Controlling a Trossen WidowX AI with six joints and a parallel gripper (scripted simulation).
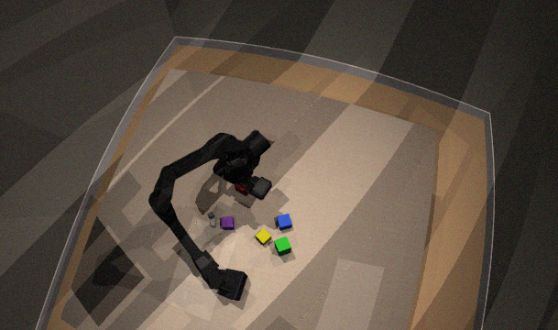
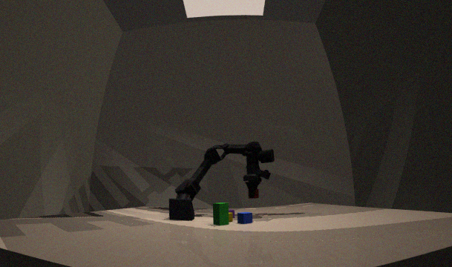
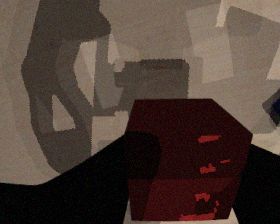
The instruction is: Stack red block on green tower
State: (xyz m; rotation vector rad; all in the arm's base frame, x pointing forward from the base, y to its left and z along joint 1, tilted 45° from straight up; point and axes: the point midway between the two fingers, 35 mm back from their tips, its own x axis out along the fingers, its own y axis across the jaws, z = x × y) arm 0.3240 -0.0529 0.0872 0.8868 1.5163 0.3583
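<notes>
The yellow block lies 130 mm behind my gripper tip, 90 mm to the right of it and 80 mm below it. The rest, counted from my gripper tip: purple block (110 mm behind, 40 mm to the left, 80 mm below); then blue block (70 mm behind, 150 mm to the right, 80 mm below); then red block (10 mm above).
</notes>
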